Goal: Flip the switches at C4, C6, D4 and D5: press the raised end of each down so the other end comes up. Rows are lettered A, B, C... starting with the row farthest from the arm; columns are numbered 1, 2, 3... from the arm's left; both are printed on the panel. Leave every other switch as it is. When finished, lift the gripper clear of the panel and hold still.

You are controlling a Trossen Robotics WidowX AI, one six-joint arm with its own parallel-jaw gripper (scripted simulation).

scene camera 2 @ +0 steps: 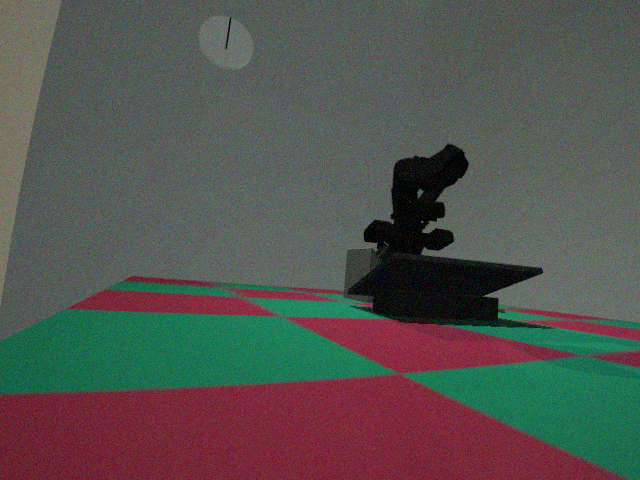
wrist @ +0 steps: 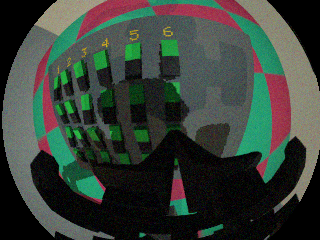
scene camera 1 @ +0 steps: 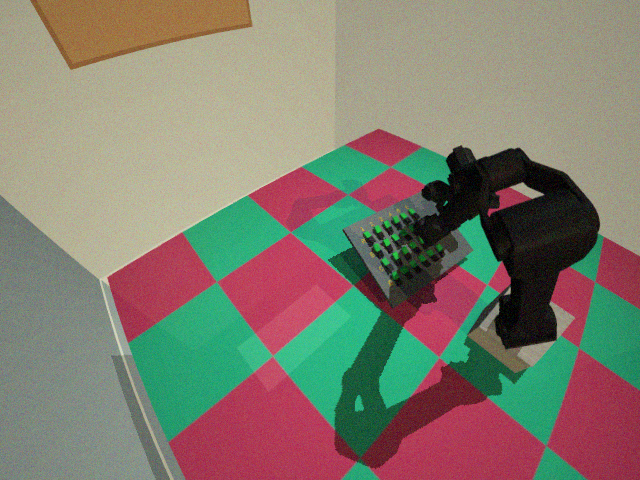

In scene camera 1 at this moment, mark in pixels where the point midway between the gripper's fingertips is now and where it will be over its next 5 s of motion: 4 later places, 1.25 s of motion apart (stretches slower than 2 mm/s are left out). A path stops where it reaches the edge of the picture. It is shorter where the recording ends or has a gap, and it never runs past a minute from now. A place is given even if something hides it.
My gripper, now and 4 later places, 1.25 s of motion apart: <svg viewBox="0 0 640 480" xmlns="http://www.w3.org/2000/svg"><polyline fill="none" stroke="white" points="430,234 440,245 428,263 427,263 441,254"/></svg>
